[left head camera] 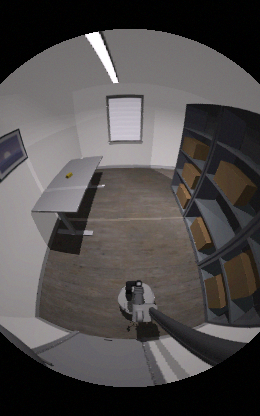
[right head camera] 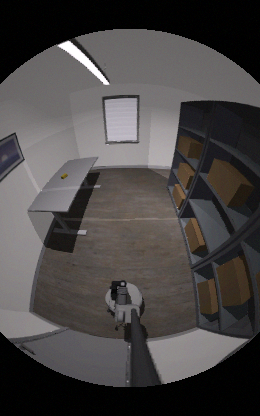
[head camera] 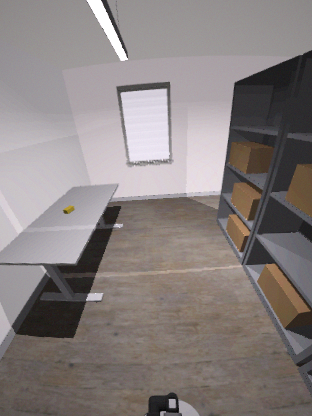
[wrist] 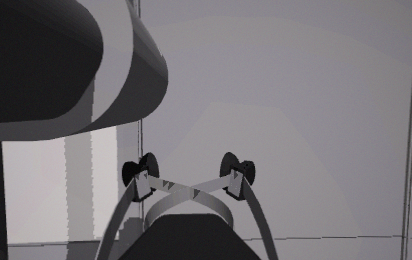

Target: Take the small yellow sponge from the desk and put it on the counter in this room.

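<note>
A small yellow sponge lies on the far half of the light grey desk, which stands along the left wall. My gripper is open and empty, its two dark fingertips apart in front of a pale grey door panel. It is well away from the sponge, at the robot's side of the room. I cannot make out a separate counter in these views.
A dark shelf unit with several brown boxes stands along the right wall. Wooden floor lies between desk and shelves. The desk's leg and foot stand on the floor at its near end. A window is in the far wall.
</note>
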